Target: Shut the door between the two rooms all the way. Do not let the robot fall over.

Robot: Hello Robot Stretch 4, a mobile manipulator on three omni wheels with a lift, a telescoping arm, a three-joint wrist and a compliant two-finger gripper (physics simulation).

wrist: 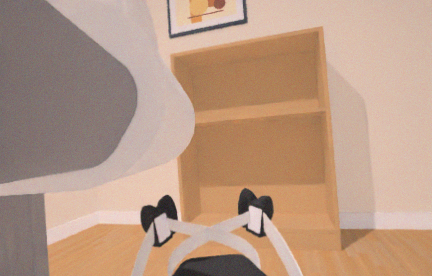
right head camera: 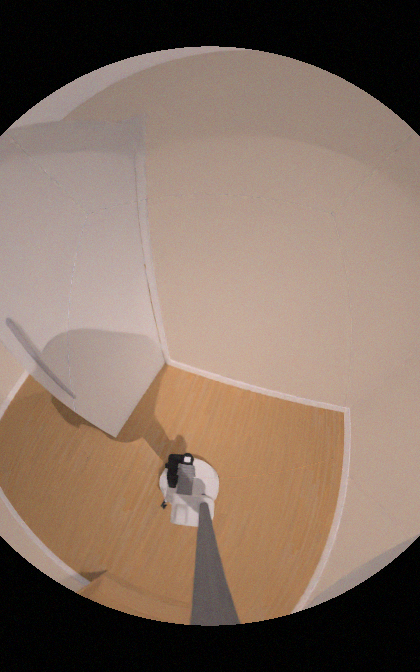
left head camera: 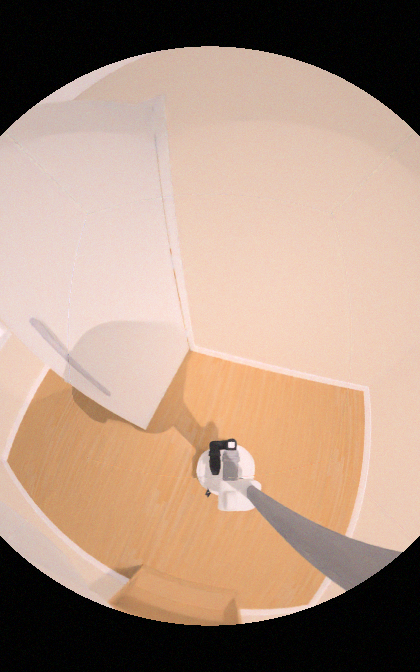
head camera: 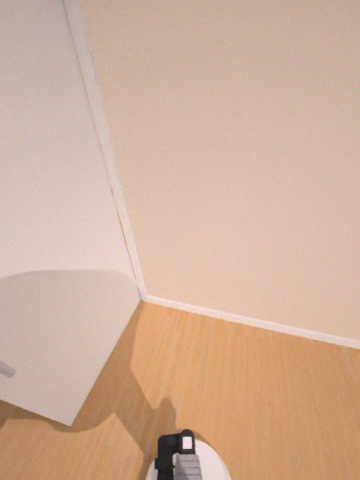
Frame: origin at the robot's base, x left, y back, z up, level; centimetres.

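Where they show: gripper, fingertip midpoint: [wrist: 207,207] [left head camera: 215,496].
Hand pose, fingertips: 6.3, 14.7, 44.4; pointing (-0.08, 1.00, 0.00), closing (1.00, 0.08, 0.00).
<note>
After its pixels a point has its place, as x, y, z.
The white door [head camera: 45,200] @[51.8, -76.8, 118.7] [left head camera: 115,260] @[52.7, -74.0, 121.4] [right head camera: 105,270] @[49.2, -84.5, 116.4] stands open into this room, at the left of the head views. Its hinge edge is at the white frame post [head camera: 102,135] @[36.2, -111.6, 133.6] beside the beige wall, and its lower free corner reaches out over the floor. A long grey bar handle [head camera: 6,369] @[59.2, -31.5, 81.2] [left head camera: 69,356] @[59.3, -32.1, 109.8] [right head camera: 40,357] @[65.9, -35.3, 103.6] is on the face toward me, near the free edge. My gripper [wrist: 207,207] @[6.3, 14.7, 44.4] is open and empty in the wrist view, its two fingertips well apart. It points toward the bookshelf and touches neither door nor handle. The doorway does not show.
The robot's white base [left head camera: 202,470] @[15.8, 1.2, 18.7] [right head camera: 212,482] @[-15.6, -2.8, 18.6] stands on the wood floor, a short way from the door's lower free corner. A beige wall [head camera: 240,175] @[-26.8, -95.5, 118.6] with white baseboard runs right of the hinge. A wooden bookshelf [wrist: 331,175] @[58.7, 109.3, 32.4] [left head camera: 175,595] stands against another wall, below a framed picture [wrist: 207,25] @[5.1, 155.4, 130.0].
</note>
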